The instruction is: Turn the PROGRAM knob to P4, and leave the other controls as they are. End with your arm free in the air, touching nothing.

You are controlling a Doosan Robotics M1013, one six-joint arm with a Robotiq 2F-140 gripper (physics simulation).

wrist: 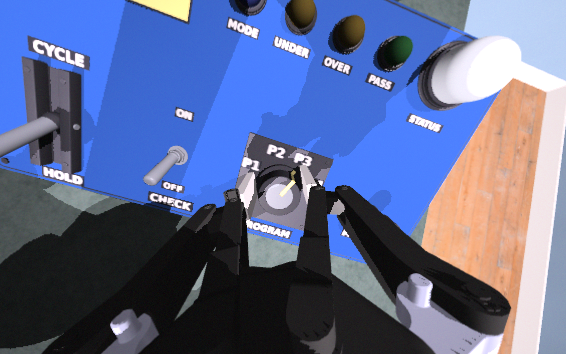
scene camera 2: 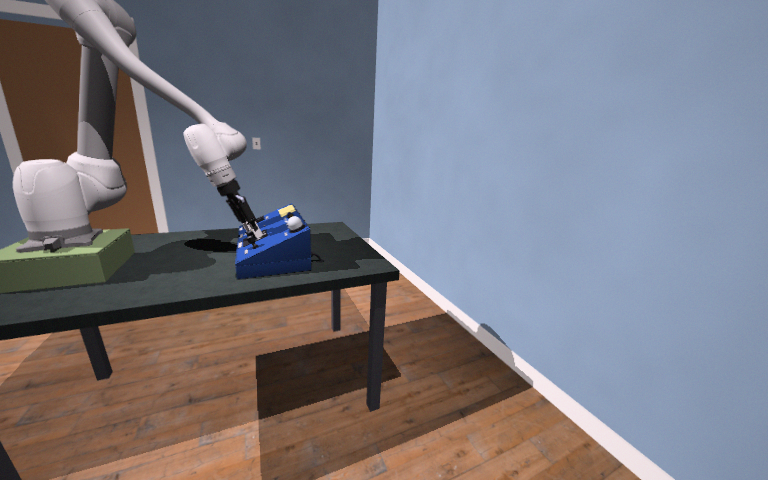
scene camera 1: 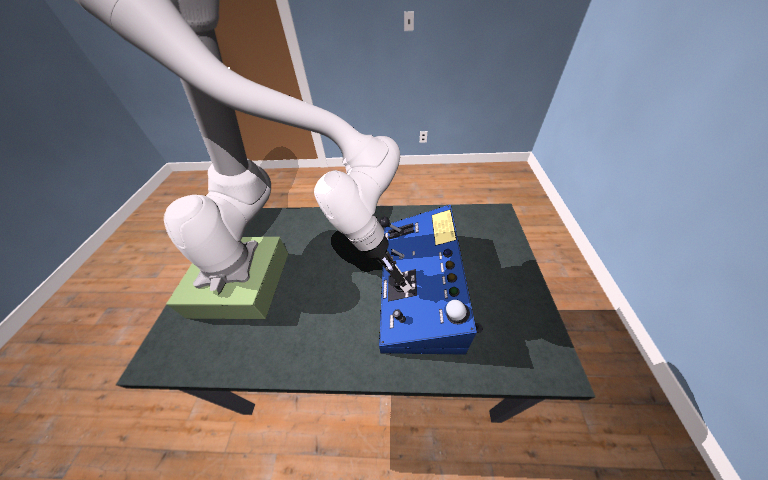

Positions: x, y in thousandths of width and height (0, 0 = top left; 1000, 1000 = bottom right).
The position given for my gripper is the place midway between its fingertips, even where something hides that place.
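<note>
Blue control panel (scene camera 1: 570, 655), (scene camera 2: 372, 516), (wrist: 681, 295). My gripper (scene camera 2: 334, 493), (scene camera 1: 525, 591), (wrist: 492, 507).
</note>
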